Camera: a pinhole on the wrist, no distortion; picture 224 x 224 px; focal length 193.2 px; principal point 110.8 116.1 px. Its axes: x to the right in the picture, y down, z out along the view. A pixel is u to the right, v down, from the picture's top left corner.
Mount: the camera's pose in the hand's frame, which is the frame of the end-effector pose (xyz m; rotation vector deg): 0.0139 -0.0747 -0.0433 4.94 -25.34 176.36
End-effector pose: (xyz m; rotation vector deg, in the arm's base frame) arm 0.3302 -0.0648 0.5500 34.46 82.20 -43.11
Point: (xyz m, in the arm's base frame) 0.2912 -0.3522 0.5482
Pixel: 107.1 164.1
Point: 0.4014 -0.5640 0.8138
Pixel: 206.1 144.0
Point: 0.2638 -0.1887 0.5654
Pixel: 148.1 166.7
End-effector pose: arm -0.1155 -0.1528 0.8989 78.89 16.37 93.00
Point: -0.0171 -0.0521 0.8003
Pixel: outside the picture
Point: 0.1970 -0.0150 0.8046
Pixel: 76.0 214.3
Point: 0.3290 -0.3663 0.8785
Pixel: 181.7 82.4
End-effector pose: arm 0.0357 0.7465 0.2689 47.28 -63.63 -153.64
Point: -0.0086 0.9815 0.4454
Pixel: 209.3 40.5
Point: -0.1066 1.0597 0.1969
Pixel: 93.2 179.5
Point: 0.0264 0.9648 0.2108
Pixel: 170.8 201.1
